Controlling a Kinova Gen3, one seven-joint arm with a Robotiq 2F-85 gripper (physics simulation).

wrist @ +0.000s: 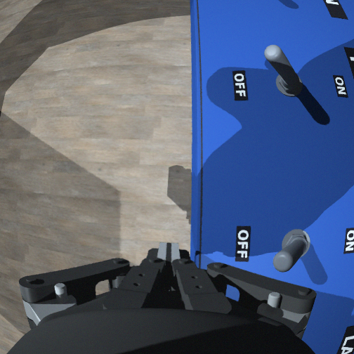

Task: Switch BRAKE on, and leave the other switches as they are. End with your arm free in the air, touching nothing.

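Observation:
The BRAKE switch is the lower grey lever (291, 251) on the blue panel (240, 175) in the wrist view. Its knob leans to the left, towards its OFF label (243, 243), away from its ON label (349, 241). Its name label does not show. My gripper (168, 254) is shut and empty. Its fingertips show left of the panel's left edge, to the left of the lever and apart from it. The upper lever (282, 69) also leans towards its OFF label (240, 85), with its ON label (340, 86) to the right.
Parts of further name labels show at the top right, at the right edge and at the bottom right (346, 342). Part of another switch shows at the top edge. A wood-patterned floor (110, 110) lies left of the panel. Shadows fall across the panel and floor.

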